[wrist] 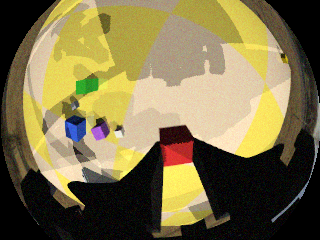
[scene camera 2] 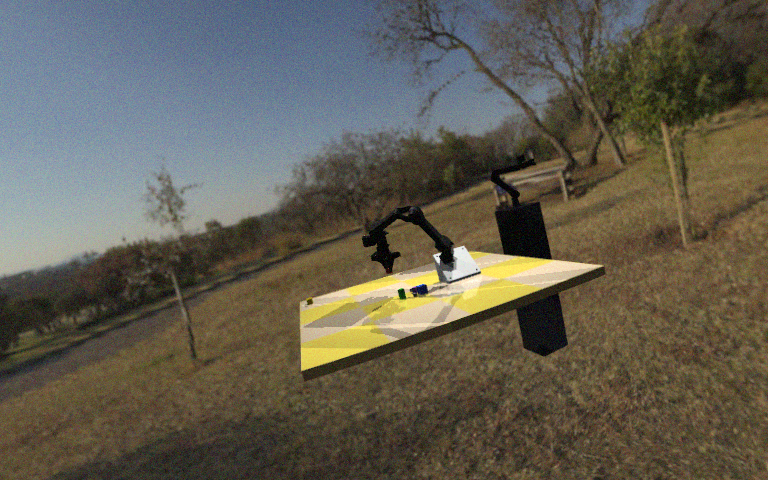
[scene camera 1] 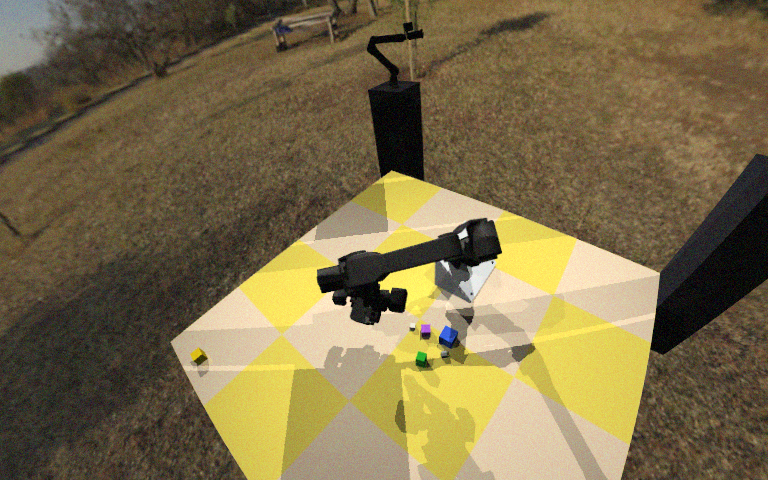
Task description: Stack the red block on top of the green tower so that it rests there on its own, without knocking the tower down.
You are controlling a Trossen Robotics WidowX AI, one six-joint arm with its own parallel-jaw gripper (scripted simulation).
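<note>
A red block [wrist: 175,142] is held by the gripper [scene camera 1: 374,313]. Scene camera 1 does not show the block, hidden by the gripper, while the wrist view has the gripper [wrist: 174,143] in sight as well.
</note>
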